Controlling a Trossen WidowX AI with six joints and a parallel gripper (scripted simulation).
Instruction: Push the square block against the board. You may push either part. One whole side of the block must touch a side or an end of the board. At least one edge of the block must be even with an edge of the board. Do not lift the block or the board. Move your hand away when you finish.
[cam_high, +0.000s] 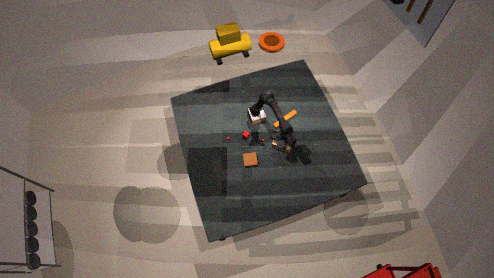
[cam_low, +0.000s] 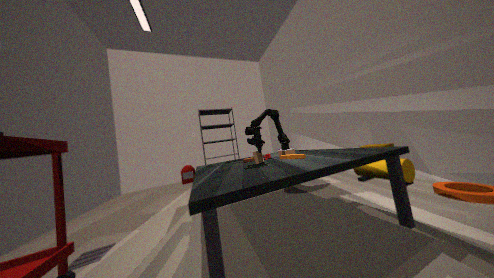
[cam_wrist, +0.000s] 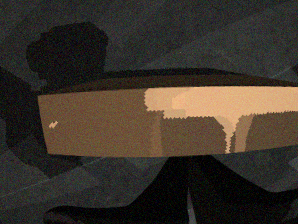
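My gripper tip is 10 mm short of the tan block, 10 mm to the left of it and 30 mm above it. Also, from my gripper tip: small red cube 190 mm behind, 220 mm to the right, 60 mm below; flat square block 10 mm ahead, 260 mm to the right, 70 mm below; orange board 220 mm behind, 120 mm to the left, 70 mm below.
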